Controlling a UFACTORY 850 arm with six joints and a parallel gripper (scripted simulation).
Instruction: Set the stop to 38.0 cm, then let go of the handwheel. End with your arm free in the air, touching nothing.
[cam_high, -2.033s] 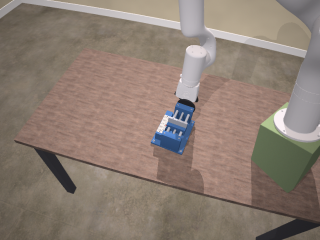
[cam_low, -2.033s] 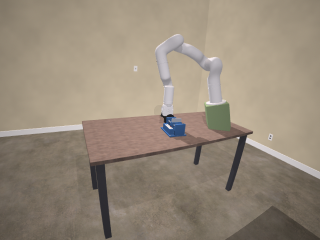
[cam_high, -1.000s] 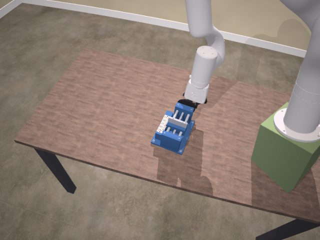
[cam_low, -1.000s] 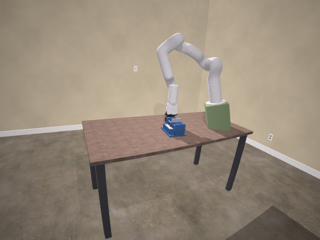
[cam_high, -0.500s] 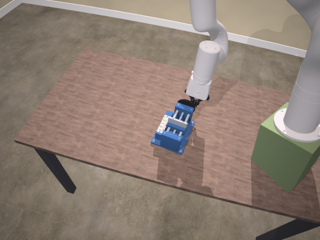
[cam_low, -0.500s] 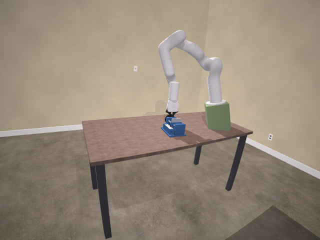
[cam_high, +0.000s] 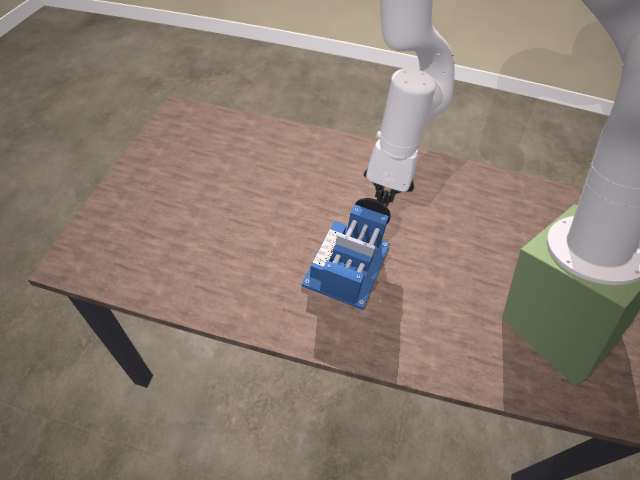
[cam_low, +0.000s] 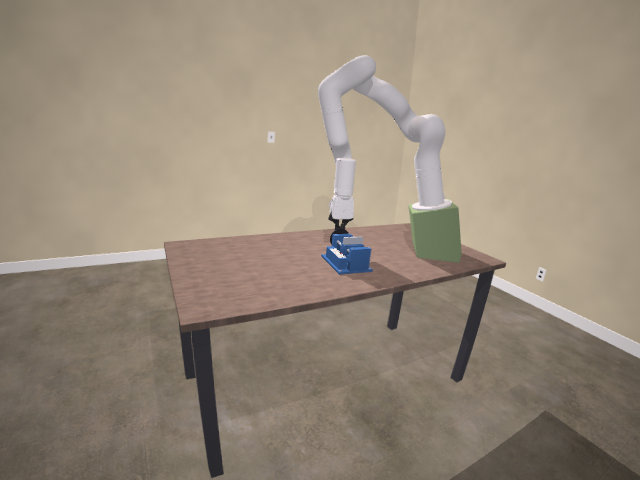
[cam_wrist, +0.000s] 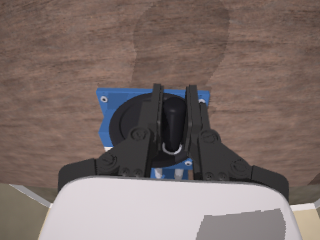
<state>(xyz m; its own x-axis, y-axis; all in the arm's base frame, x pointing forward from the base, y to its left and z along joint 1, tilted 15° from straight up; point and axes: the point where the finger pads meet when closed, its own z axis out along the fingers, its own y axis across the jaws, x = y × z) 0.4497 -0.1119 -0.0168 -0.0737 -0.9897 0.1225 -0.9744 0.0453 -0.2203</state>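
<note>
Right now my hand is 2 cm to the right of the black handwheel, 1 cm short of it and 1 cm above it. The rest, counted from my hand: grey stop block: 17 cm to the left, 4 cm ahead, 2 cm below.
</note>
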